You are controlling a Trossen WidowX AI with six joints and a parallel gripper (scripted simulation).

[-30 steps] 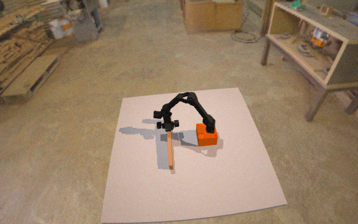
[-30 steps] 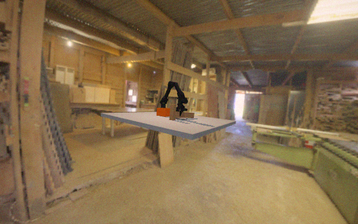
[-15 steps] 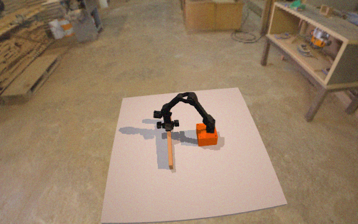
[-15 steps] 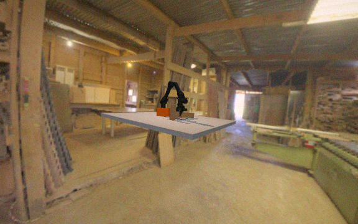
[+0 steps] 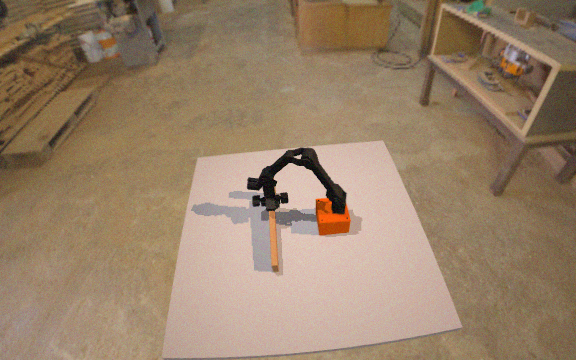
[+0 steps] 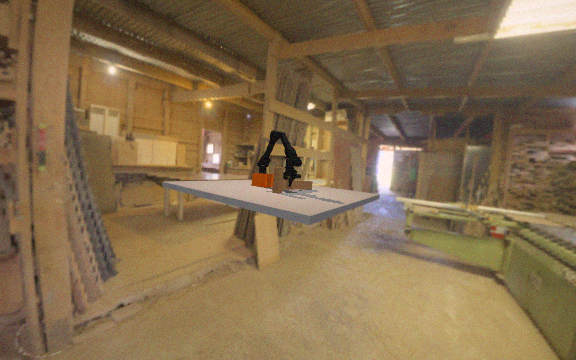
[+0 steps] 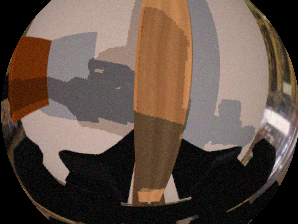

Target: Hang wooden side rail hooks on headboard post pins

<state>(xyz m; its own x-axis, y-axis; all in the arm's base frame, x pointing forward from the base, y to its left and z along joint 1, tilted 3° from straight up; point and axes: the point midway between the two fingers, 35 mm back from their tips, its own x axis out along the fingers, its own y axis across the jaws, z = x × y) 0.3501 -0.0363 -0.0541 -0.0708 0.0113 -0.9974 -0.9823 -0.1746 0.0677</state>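
The upright headboard post is 20 mm ahead of my gripper tip, 120 mm to the right of it and 40 mm above it.
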